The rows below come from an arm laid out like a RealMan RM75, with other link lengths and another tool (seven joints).
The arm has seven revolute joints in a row. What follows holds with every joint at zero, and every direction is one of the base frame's. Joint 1 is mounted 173.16 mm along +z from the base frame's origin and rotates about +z. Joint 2 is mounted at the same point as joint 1 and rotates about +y. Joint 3 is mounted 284.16 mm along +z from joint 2 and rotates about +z. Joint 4 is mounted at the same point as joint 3 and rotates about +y. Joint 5 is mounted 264.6 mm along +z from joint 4 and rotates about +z. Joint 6 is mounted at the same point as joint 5 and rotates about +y. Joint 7 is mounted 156.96 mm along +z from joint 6 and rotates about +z. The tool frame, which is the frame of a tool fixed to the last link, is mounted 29 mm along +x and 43 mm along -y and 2 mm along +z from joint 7; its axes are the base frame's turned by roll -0.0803, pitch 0 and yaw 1.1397 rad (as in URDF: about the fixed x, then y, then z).
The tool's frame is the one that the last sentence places.
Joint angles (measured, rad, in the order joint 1, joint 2, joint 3, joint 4, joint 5, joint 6, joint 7), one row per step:
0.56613, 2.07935, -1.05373, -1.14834, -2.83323, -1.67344, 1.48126
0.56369, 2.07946, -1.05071, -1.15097, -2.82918, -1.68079, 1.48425
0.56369, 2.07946, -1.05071, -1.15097, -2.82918, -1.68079, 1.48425
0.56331, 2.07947, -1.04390, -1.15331, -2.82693, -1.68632, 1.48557
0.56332, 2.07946, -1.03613, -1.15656, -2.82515, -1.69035, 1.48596
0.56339, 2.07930, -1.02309, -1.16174, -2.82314, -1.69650, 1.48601
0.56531, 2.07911, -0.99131, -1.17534, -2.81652, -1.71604, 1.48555
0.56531, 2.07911, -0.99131, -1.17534, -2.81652, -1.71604, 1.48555
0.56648, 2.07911, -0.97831, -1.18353, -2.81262, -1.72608, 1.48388
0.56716, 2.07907, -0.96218, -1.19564, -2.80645, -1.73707, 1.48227
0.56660, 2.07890, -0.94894, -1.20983, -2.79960, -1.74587, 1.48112
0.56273, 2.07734, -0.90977, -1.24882, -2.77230, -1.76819, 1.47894
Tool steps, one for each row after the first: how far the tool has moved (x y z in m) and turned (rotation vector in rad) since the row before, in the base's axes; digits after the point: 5 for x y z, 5 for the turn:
0.00048, -0.00165, 0.00022, -0.00042, 0.00622, -0.00755
0.00000, 0.00000, 0.00000, 0.00000, 0.00000, 0.00000
0.00026, -0.00076, 0.00109, 0.00273, 0.00586, -0.00550
0.00003, -0.00028, 0.00156, 0.00474, 0.00538, -0.00339
0.00022, -0.00041, 0.00277, 0.00798, 0.00788, -0.00518
-0.00065, -0.00105, 0.00640, 0.01593, 0.02163, -0.01132
0.00000, 0.00000, 0.00000, 0.00000, 0.00000, 0.00000
-0.00117, -0.00025, 0.00289, 0.00574, 0.00975, -0.00161
-0.00163, -0.00013, 0.00403, 0.00997, 0.01249, -0.00054
-0.00189, 0.00007, 0.00422, 0.01140, 0.01052, 0.00209
-0.00459, -0.00038, 0.01217, 0.03663, 0.03590, 0.00561

